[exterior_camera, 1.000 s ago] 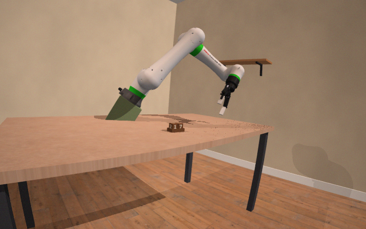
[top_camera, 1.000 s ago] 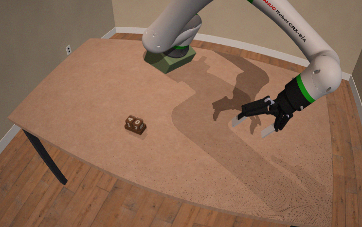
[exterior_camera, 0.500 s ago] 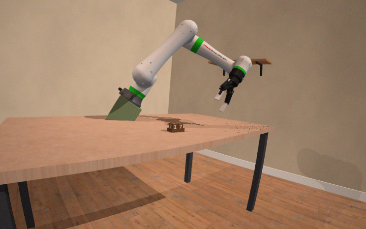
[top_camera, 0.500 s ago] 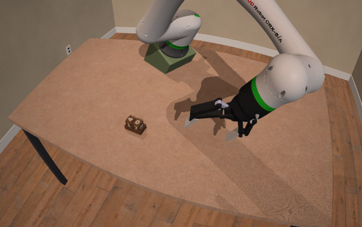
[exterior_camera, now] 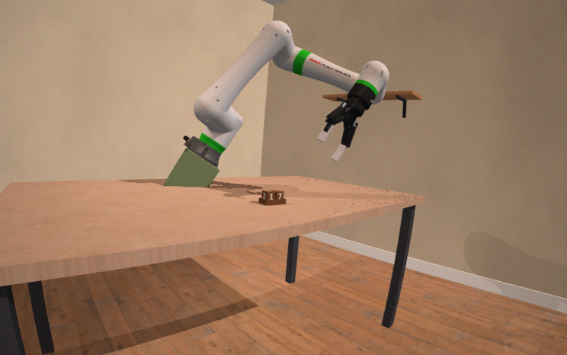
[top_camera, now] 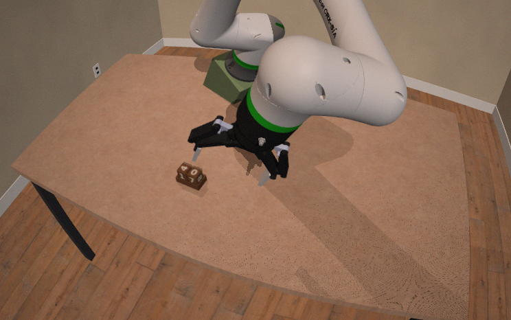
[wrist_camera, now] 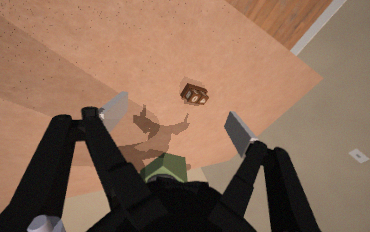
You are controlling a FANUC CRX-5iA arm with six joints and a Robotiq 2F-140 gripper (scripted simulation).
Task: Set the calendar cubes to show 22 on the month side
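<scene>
Right now the digit cube is 17 cm below my hand, 15 cm to the right of it and 9 cm behind it. Also, from my hand: tray: 18 cm below, 16 cm to the right, 10 cm behind.
</scene>
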